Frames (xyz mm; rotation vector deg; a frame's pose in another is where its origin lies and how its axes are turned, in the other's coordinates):
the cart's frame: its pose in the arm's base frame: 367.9 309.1 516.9 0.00 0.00 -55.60
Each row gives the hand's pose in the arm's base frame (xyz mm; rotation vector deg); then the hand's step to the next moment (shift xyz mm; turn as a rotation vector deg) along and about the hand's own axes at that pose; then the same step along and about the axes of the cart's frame.
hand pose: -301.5 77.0 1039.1 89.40 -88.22 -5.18
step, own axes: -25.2 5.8 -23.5 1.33 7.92 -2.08
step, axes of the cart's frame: -25.8 23.2 4.1 -3.79 -2.77 6.84
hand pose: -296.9 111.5 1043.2 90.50 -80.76 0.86
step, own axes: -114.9 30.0 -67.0 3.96 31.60 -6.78
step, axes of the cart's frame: -123.3 56.9 -12.6 -15.88 -12.09 25.73
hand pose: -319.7 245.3 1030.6 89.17 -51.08 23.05
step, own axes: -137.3 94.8 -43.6 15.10 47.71 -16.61
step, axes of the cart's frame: -154.9 -72.4 -22.8 -22.51 -10.36 46.54
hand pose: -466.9 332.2 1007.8 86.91 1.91 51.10
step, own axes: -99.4 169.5 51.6 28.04 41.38 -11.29
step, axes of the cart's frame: 35.1 -172.3 101.7 -16.95 3.86 48.21
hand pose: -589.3 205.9 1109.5 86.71 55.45 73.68
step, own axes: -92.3 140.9 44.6 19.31 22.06 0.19
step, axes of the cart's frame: 128.9 -50.0 106.1 -7.87 9.50 26.60
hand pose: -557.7 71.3 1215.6 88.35 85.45 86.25
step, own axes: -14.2 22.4 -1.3 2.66 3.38 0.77
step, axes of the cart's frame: 21.3 -3.0 15.6 -0.76 2.05 3.78
